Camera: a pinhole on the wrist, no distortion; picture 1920 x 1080 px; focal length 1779.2 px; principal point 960.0 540.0 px. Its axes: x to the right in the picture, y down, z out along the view. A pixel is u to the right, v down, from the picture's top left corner.
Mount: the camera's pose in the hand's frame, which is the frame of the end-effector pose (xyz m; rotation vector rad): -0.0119 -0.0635 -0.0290 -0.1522 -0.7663 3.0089
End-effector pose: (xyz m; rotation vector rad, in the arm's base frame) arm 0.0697 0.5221 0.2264 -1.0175 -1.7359 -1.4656
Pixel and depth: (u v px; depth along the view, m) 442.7 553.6 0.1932
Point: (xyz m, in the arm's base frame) -0.0798 0.6551 0.1441
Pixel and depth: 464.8 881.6 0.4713
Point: -0.2869 0.8491 0.0422
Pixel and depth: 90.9 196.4 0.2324
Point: -0.0893 0.7253 0.1883
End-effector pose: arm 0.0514 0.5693 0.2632 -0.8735 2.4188 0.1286
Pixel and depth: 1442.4 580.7 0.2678
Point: 0.3326 0.5340 0.1771
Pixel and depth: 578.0 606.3 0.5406
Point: 0.4429 0.3917 -0.1018
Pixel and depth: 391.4 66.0 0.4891
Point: 0.3332 0.4947 -0.1670
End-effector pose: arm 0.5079 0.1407 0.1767 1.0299 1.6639 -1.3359
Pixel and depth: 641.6 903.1 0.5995
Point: 0.1024 -0.3531 0.2451
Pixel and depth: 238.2 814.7 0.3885
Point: 0.2033 -0.1763 0.1477
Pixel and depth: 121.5 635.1 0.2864
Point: 0.2848 -0.0976 0.1367
